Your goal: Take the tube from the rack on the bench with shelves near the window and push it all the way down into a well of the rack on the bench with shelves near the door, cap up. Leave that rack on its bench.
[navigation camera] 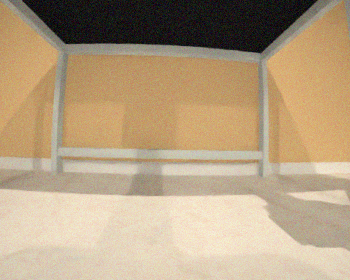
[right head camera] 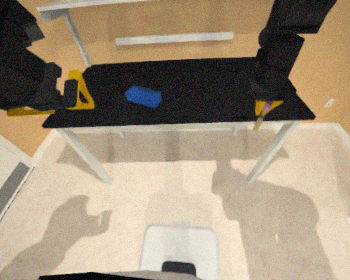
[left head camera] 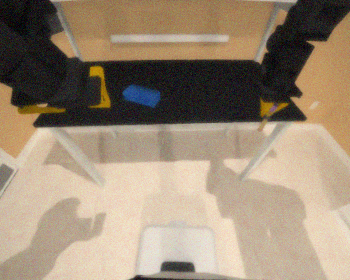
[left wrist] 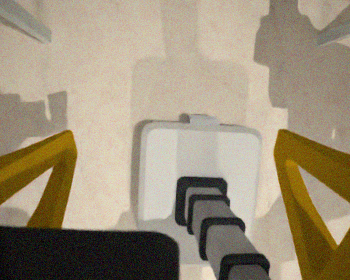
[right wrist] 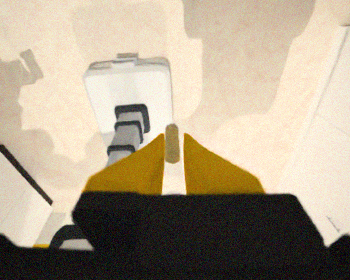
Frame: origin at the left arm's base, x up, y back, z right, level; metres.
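Where they show: left gripper, fingertip midpoint: [right head camera: 73, 108] [left head camera: 86, 106] [left wrist: 175, 141]; right gripper, fingertip midpoint: [right head camera: 259, 114] [left head camera: 264, 115] [right wrist: 174, 140].
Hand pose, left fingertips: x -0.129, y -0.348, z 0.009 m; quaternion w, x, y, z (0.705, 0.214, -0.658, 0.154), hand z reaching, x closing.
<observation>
After its pixels a point has its place.
The blue rack [left head camera: 141, 96] {y -0.892, x -0.482, z -0.026 m} [right head camera: 143, 97] {y -0.830, x -0.441, z -0.003 m} lies on the black-topped bench [left head camera: 205, 95] {y -0.939, x -0.496, z 0.371 m} [right head camera: 210, 95] {y -0.932, x -0.496, z 0.389 m}, left of its middle. My right gripper [left head camera: 273, 110] [right head camera: 266, 108] [right wrist: 174, 140] {y -0.472, x -0.247, z 0.470 m} is shut on the tube [left head camera: 262, 123] {y -0.449, x -0.259, z 0.462 m} [right head camera: 258, 122] {y -0.447, x -0.256, z 0.463 m} [right wrist: 172, 150] {y -0.461, x -0.249, z 0.468 m}. The tube's purple cap [left head camera: 273, 107] {y -0.444, x -0.193, z 0.461 m} [right head camera: 267, 106] {y -0.443, x -0.194, z 0.464 m} shows between the fingers and its amber body points down and slightly aslant. It appears at the bench's front right edge, to the right of the rack. My left gripper [left head camera: 65, 107] [right head camera: 50, 110] [left wrist: 175, 141] {y -0.348, x -0.129, z 0.009 m} is wide open at the bench's left end. The rack's wells are too blurred to tell apart.
The bench's pale front legs [left head camera: 80, 157] {y -0.690, x -0.881, z -0.513 m} [right head camera: 87, 157] {y -0.685, x -0.885, z -0.514 m} and front rail [navigation camera: 160, 49] {y -1.377, x -0.556, z 0.099 m} stand ahead of my white base [left head camera: 177, 245] {y -0.193, x -1.150, z 0.222 m} [left wrist: 160, 150] {y -0.208, x -1.150, z 0.045 m} [right wrist: 135, 85] {y -0.223, x -1.150, z 0.279 m}. Uprights rise at the bench's back. A white cabinet [right head camera: 15, 172] {y -0.680, x -1.250, z -1.536 m} stands at the left edge of the right head view.
</observation>
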